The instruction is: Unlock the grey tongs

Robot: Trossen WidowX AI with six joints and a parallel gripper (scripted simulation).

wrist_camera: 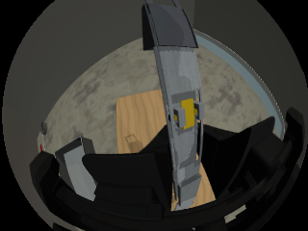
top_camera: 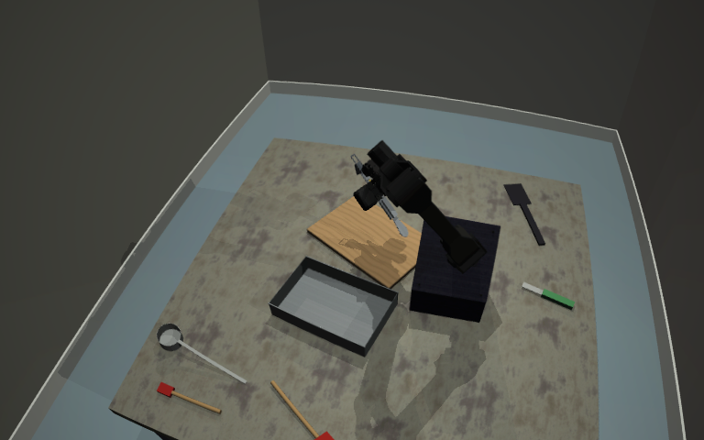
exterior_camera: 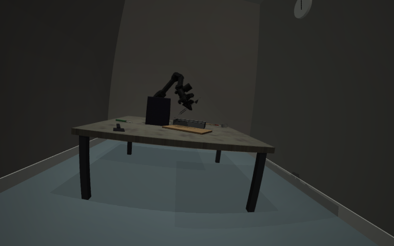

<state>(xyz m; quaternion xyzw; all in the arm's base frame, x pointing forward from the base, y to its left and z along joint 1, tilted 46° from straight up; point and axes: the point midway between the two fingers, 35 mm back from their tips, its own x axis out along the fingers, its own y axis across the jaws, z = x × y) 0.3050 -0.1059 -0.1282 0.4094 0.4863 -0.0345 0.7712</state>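
Now: the yellow lock piece 40 mm above my gripper tip. The rest, counted from my gripper tip: black spatula 500 mm behind, 270 mm to the right, 170 mm below; then dark roasting tin 10 mm ahead, 330 mm to the left, 140 mm below; then wooden board 10 mm behind, 30 mm to the left, 160 mm below.
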